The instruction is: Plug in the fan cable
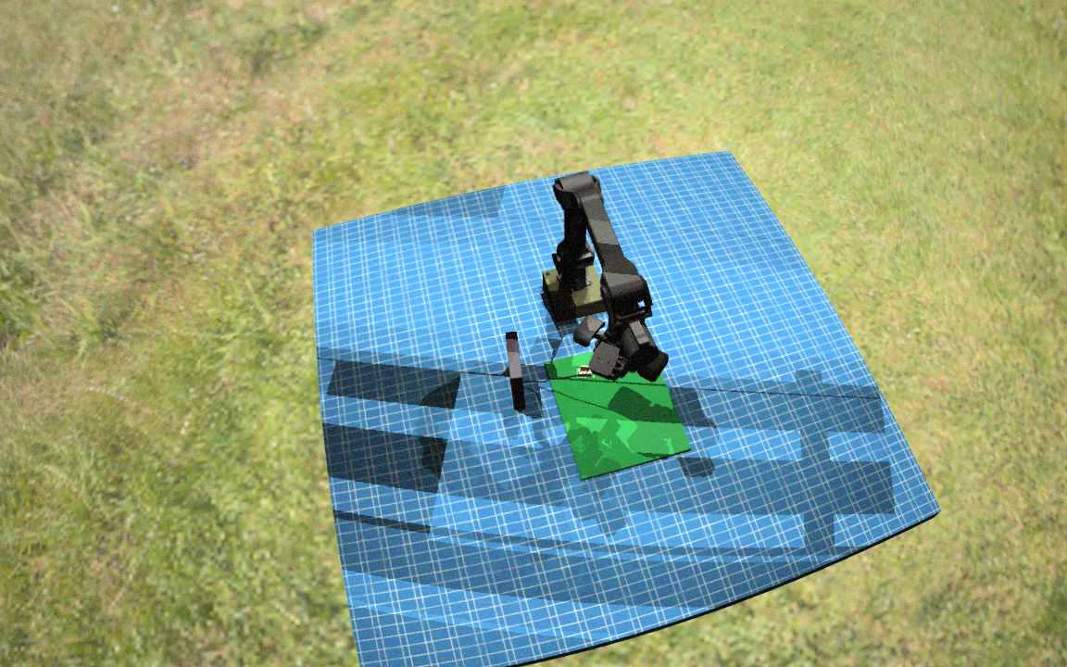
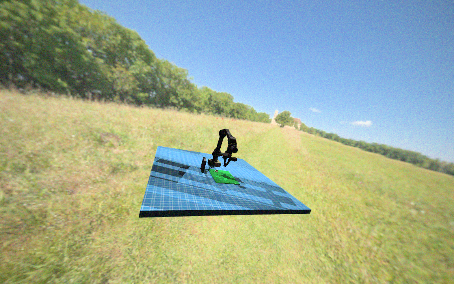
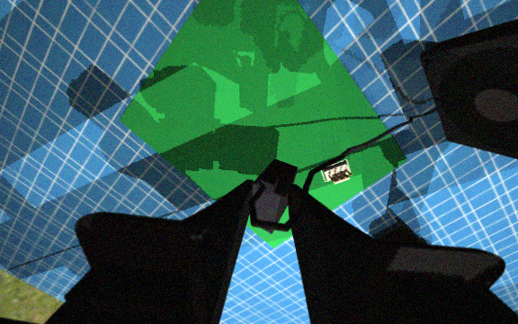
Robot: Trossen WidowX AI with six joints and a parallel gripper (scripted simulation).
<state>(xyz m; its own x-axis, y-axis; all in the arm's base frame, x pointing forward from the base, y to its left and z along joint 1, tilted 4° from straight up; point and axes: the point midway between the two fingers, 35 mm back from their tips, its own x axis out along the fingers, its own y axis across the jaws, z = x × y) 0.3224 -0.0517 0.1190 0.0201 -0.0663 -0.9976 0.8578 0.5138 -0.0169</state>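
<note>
Right now the green board is 13 cm below my gripper tip. The rest, counted from my gripper tip: pale fan header: 10 cm behind, 2 cm to the right, 12 cm below; then black fan: 13 cm behind, 16 cm to the right, 6 cm below; then black fan plug: 1 cm behind, 1 cm to the left.
</note>
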